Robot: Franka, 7 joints.
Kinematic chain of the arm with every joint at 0, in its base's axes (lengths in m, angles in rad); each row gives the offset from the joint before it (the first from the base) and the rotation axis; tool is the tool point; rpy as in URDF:
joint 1: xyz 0 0 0.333 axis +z
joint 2: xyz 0 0 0 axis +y
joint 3: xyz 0 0 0.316 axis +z
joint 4: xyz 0.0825 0 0 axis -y
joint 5: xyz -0.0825 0 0.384 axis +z
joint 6: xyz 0 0 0 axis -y
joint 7: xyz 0.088 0 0 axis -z
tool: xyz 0 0 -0.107 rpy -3.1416 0 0
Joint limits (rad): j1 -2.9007..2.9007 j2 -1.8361..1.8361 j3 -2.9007..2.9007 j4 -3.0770..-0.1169 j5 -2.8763..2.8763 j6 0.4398..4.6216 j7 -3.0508..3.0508
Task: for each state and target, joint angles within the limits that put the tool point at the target. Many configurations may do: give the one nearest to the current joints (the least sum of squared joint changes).
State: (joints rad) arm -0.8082 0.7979 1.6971 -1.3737 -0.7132 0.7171 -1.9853
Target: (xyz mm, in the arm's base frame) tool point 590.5 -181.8 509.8
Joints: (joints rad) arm -1.0518 0.9412 1.5223 -1.1257 -0.8270 0.8355 -1.9853
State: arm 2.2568 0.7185 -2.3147 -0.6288 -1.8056 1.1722 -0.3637
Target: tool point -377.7 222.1 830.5
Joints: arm 2.4237 0.8518 -2.3688 -0.1169 -1.8156 0.4403 -0.3637
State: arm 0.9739 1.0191 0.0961 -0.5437 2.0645 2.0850 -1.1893
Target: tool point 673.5 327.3 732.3
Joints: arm 0.3925 0.8527 -0.0450 -0.4208 2.0622 2.0012 -1.1893
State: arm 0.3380 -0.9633 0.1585 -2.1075 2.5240 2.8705 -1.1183
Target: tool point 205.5 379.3 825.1
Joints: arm 0.4318 -0.5189 0.4712 -1.7994 2.5193 2.6603 -1.1183
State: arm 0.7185 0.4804 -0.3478 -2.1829 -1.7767 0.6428 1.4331
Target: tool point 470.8 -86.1 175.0
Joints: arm 0.4724 0.8480 -0.3763 -2.2185 -1.8025 0.8216 1.4331
